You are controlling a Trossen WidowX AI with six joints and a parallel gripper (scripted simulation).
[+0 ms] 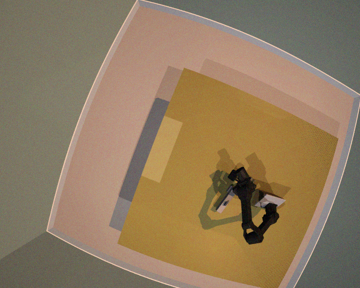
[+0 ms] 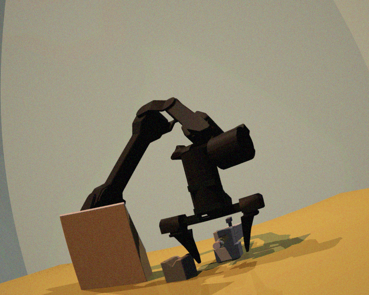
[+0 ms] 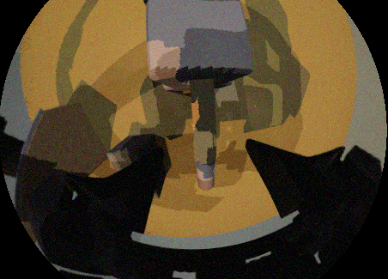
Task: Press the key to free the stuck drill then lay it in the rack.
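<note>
The drill lies 10 mm ahead of my gripper tip, 40 mm to the left of it and 30 mm above it. From my gripper tip the other things lie so: rack 80 mm behind; key 40 mm ahead, 160 mm to the left, 30 mm above; grey fixture block 40 mm ahead, 140 mm to the left, 20 mm above.
</note>
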